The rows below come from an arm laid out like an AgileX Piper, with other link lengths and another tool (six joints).
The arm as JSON. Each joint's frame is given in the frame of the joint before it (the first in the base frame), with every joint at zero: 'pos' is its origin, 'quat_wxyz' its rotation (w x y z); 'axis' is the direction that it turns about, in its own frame. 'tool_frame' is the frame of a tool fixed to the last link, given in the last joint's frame.
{
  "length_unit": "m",
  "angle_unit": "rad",
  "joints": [
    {
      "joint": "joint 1",
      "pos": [
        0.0,
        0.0,
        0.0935
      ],
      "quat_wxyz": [
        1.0,
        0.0,
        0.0,
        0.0
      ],
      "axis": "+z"
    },
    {
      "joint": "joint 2",
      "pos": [
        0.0,
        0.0,
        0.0
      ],
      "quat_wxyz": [
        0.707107,
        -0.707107,
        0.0,
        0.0
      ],
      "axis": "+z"
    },
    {
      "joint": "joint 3",
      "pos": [
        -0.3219,
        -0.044,
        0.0
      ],
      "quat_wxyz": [
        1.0,
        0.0,
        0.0,
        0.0
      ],
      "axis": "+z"
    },
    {
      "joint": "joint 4",
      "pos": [
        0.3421,
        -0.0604,
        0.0
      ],
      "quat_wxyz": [
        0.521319,
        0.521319,
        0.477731,
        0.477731
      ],
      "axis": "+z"
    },
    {
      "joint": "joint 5",
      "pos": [
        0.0,
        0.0,
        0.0
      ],
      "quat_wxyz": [
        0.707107,
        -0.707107,
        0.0,
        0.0
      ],
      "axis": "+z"
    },
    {
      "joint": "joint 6",
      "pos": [
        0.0,
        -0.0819,
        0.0
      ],
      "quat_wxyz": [
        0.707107,
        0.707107,
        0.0,
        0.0
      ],
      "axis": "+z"
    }
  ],
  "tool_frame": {
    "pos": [
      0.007,
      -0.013,
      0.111
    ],
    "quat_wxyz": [
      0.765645,
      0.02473,
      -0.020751,
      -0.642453
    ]
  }
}
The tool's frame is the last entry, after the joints.
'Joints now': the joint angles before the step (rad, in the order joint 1, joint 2, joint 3, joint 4, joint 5, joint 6). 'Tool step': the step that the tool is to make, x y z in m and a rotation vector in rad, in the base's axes. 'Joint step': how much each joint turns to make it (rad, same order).
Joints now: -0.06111 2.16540 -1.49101 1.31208 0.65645 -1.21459
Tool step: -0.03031 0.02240 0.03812 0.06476 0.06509 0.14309
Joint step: -0.00175 -0.07324 0.00002 -0.11703 0.19213 0.12645
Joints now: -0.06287 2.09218 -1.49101 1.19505 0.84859 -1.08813
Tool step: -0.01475 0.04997 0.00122 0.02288 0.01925 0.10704
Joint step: 0.07399 0.00002 -0.00002 -0.00001 0.04428 0.00503
